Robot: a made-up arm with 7 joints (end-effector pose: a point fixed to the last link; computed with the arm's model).
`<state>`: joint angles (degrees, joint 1 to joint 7).
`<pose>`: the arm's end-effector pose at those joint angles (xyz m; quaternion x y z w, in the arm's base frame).
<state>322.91 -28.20 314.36 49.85 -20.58 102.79 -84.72</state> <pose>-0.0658 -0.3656 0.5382 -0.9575 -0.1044 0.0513 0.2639</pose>
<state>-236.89 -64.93 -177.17 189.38 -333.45 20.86 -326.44</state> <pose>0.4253 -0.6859 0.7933 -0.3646 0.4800 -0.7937 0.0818</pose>
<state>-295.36 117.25 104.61 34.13 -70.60 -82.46 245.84</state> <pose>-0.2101 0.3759 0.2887 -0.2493 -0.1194 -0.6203 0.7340</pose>
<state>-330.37 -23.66 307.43 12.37 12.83 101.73 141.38</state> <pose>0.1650 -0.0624 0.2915 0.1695 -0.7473 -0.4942 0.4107</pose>
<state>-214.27 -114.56 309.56 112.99 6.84 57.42 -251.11</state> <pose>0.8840 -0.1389 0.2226 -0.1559 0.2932 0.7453 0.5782</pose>
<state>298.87 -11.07 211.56 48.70 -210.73 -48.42 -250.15</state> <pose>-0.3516 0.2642 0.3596 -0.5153 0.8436 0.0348 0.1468</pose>
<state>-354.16 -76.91 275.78 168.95 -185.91 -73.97 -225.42</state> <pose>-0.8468 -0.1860 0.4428 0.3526 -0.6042 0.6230 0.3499</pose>
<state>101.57 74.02 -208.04 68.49 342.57 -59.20 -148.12</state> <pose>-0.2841 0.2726 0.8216 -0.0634 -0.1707 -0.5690 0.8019</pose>
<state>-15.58 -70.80 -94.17 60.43 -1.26 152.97 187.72</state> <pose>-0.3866 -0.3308 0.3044 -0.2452 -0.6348 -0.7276 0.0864</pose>
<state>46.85 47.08 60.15 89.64 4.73 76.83 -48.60</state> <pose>0.0324 0.7454 0.3917 -0.2441 -0.8867 0.2702 0.2849</pose>
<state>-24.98 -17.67 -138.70 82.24 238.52 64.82 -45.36</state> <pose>-0.6862 -0.0764 0.5949 -0.5789 0.3191 0.7359 0.1467</pose>
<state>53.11 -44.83 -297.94 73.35 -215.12 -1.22 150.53</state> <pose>-0.4196 0.2322 0.7103 0.1932 -0.6395 -0.7427 0.0459</pose>
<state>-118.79 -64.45 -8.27 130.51 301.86 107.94 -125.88</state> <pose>0.1838 0.5737 0.9168 0.6628 -0.4444 -0.4790 0.3657</pose>
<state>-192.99 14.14 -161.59 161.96 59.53 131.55 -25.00</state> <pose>-0.1007 0.1302 1.1462 -0.6680 -0.6507 -0.3353 0.1340</pose>
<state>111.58 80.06 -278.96 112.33 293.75 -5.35 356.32</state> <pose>-0.7195 0.5407 0.3506 -0.0640 -0.6988 0.0271 0.7120</pose>
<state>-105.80 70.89 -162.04 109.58 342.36 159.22 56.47</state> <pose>-0.2342 -0.4244 0.8324 -0.9627 -0.0767 -0.2309 0.1180</pose>
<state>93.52 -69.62 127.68 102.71 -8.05 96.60 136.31</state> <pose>-0.3730 -0.7041 0.1629 -0.5682 -0.5718 -0.3096 0.5044</pose>
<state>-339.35 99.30 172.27 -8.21 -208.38 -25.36 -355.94</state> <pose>-0.0262 0.0283 0.2550 -0.8015 -0.2206 0.5550 0.0300</pose>
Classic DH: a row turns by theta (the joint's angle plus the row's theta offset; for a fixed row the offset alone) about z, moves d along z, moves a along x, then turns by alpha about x. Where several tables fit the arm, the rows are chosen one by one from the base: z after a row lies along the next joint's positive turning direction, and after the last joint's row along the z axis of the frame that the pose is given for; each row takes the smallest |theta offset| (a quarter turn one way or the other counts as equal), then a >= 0, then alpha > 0; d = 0 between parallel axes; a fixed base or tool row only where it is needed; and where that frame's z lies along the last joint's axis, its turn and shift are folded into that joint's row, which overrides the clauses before.
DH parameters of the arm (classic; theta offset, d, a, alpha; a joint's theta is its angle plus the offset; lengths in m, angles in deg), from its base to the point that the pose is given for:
joint 1: 0 0.24 0 -90
joint 2: 0 0 0 90
joint 3: 0 0.468 0.047 90
joint 4: 0 0 0.102 90
joint 5: 0 0.449 0 90
joint 6: 0 0 0.049 -90
joint 7: 0 0.062 0 0

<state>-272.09 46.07 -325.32 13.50 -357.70 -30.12 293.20</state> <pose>-0.1767 0.2273 0.0744 -0.0200 -0.9793 0.0582 0.1928</pose>
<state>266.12 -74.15 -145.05 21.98 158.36 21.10 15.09</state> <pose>-0.1689 0.0954 -0.0121 0.7404 -0.5256 -0.0602 0.4146</pose>
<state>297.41 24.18 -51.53 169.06 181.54 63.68 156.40</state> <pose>0.1833 -0.3757 1.1537 -0.1246 0.3211 0.4140 0.8426</pose>
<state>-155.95 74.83 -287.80 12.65 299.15 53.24 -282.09</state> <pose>0.0946 -0.2145 0.1430 -0.6734 0.6471 0.1250 0.3349</pose>
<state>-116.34 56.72 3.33 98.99 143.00 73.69 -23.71</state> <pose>-0.3308 -0.7998 0.1728 0.1555 0.5548 -0.7232 0.3809</pose>
